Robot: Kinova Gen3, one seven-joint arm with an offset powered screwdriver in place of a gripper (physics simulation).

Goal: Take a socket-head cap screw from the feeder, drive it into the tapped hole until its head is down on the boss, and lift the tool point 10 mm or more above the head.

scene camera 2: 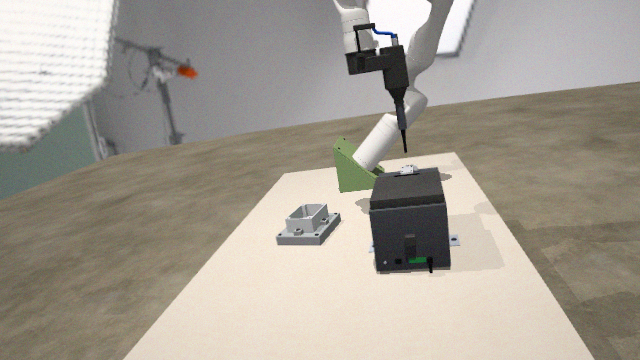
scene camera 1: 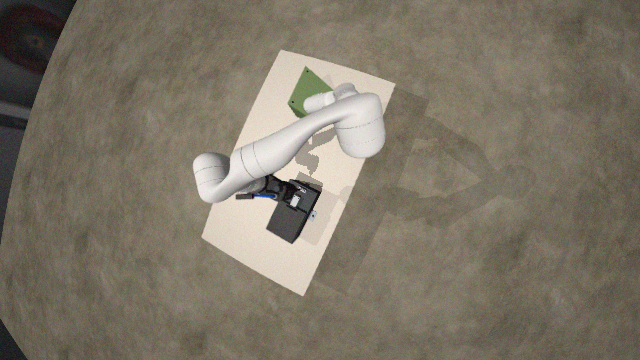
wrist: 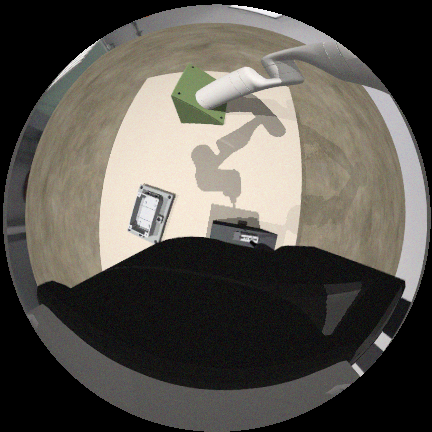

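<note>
My screwdriver, the gripper (scene camera 2: 405,151) (wrist: 252,243), points down, its bit tip above the pick-up end of the dark feeder (scene camera 1: 290,222) (scene camera 2: 410,225) (wrist: 220,231). In scene camera 2 a gap shows between the tip and the light metal fitting (scene camera 2: 408,170) (scene camera 1: 295,201) on the feeder. No screw can be made out on the tip; it is too small to tell. The grey housing (scene camera 2: 300,240) (wrist: 168,205) lies on the board, with small bosses (scene camera 2: 298,231) (wrist: 159,218) beside its raised box. The arm hides it in scene camera 1. The tapped hole cannot be told apart.
The pale board (scene camera 1: 250,250) (scene camera 2: 280,310) (wrist: 150,145) carries everything. The green wedge base (scene camera 1: 305,90) (scene camera 2: 350,172) (wrist: 187,85) bears the white arm (scene camera 1: 285,145) (scene camera 2: 377,142) (wrist: 230,87). A metal tab (scene camera 1: 313,215) (scene camera 2: 454,240) sticks out from the feeder's side. The black tool mount (wrist: 215,310) covers the lower wrist view.
</note>
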